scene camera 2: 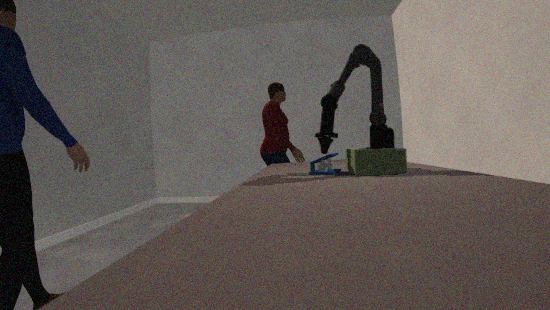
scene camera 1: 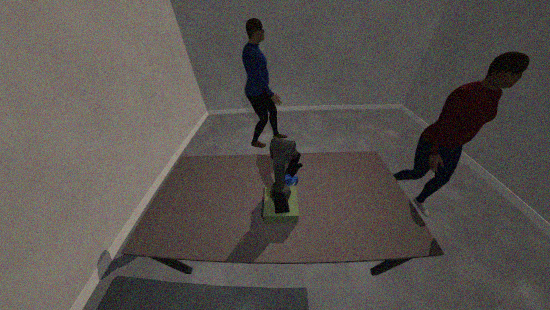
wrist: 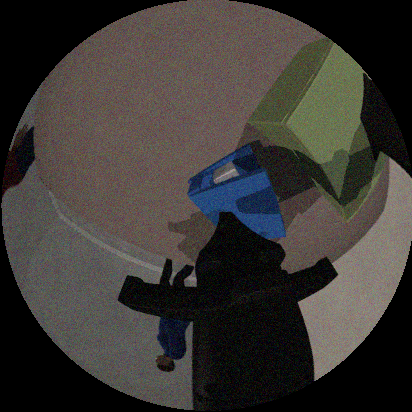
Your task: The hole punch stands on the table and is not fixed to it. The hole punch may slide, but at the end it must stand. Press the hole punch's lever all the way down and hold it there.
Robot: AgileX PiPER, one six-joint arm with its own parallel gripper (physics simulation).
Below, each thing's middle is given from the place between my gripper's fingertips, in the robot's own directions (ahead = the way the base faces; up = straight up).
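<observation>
There's a lever [wrist: 249, 196] 2 cm below my hand and 3 cm to the left of it, and the blue hole punch [wrist: 242, 160] is 4 cm below my hand, also 3 cm to the left.
</observation>
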